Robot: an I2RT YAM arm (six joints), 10 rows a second.
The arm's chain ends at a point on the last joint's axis. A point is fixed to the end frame.
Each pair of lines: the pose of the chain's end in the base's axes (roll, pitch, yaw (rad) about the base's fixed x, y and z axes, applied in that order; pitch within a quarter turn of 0, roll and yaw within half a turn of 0; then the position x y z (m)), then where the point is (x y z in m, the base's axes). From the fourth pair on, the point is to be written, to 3 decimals.
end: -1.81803 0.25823 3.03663 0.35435 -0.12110 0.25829
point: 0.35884 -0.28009 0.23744
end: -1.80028 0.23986 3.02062 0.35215 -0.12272 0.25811
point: 0.35300 -0.28206 0.23960
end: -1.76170 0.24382 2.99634 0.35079 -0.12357 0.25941
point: 0.34627 -0.28343 0.24691
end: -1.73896 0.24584 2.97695 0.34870 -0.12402 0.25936
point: 0.340 -0.284 0.250
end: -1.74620 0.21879 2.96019 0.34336 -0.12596 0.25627
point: 0.332 -0.286 0.246
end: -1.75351 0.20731 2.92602 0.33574 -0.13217 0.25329
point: 0.319 -0.291 0.241
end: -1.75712 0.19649 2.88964 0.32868 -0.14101 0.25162
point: 0.306 -0.299 0.239
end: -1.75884 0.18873 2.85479 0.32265 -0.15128 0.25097
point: 0.295 -0.309 0.238
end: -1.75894 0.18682 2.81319 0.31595 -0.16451 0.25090
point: 0.282 -0.321 0.238
